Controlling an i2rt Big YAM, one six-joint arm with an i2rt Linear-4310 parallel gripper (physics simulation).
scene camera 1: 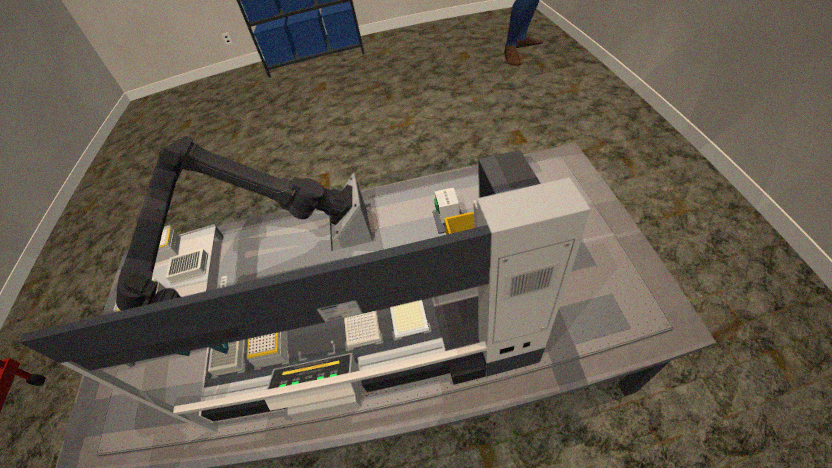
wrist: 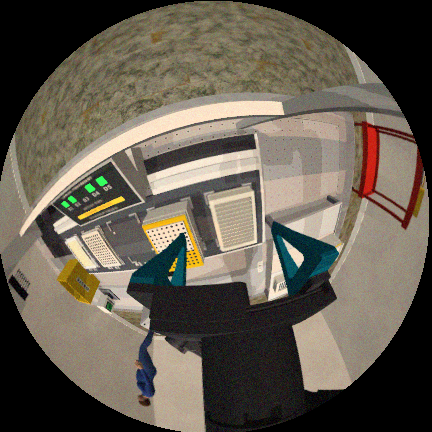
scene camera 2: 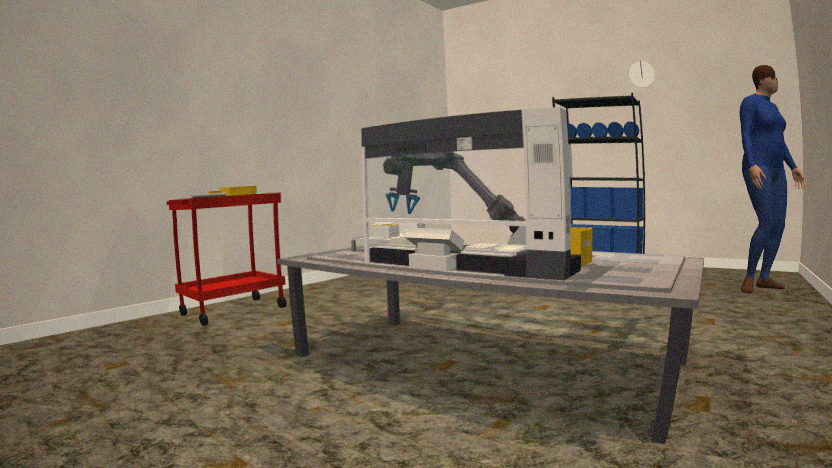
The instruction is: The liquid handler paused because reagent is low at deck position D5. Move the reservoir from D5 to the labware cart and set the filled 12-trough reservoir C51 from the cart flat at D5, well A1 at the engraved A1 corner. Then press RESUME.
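Frame: origin at the arm's base, x back, y right, z up, level; centimetres.
Seen in the pictures: gripper, fingertip midpoint: (scene camera 1: 208,352) (wrist: 229,231) (scene camera 2: 400,212); arm's base at its link origin: (scene camera 1: 343,205) (scene camera 2: 522,229).
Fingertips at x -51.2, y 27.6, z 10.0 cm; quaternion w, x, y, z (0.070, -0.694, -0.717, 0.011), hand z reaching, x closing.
Pixels of each thing's top centre, then the offset from my fingertips to it. "spot": a spot on its surface instead.
- D5 at its top centre: (wrist: 236,224) (scene camera 1: 224,346) (scene camera 2: 406,237) dx +6.6, dy +3.6, dz -11.0 cm
- reservoir with dark troughs, top centre: (scene camera 1: 184,262) (wrist: 289,282) dx +37.4, dy +26.2, dz -10.9 cm
- handler's dark beam at a spot on its surface: (scene camera 1: 261,285) spot: dx -8.3, dy -32.6, dz +35.8 cm
- yellow waste box at its top centre: (scene camera 1: 472,234) (scene camera 2: 573,229) (wrist: 72,291) dx +29.3, dy -65.2, dz -6.5 cm
The striped reservoir at D5 (scene camera 1: 228,359) (wrist: 234,218) sits at the cart-side end of the dark deck. My gripper (scene camera 2: 402,210) (wrist: 229,231) is open and empty, fingers pointing down, high above that deck end. In the wrist view its fingertips appear either side of the reservoir's lower part, without touching it. The white labware cart (scene camera 1: 203,237) (wrist: 320,215) stands beside the deck. A reservoir with dark troughs (scene camera 1: 186,264) rests on it, mostly hidden behind a finger in the wrist view; its label is unreadable. The control panel (scene camera 1: 311,369) (wrist: 100,192) shows green squares and a yellow bar. No RESUME button is legible.
A yellow-and-white tip rack (scene camera 1: 262,344) (wrist: 167,232) stands next to the D5 reservoir. The handler's dark beam (scene camera 1: 261,285) (scene camera 2: 442,130) spans above the deck. A yellow waste box (scene camera 1: 459,224) (wrist: 79,281) stands behind the far end. A red cart (scene camera 2: 224,201) (wrist: 368,160) stands apart from the table.
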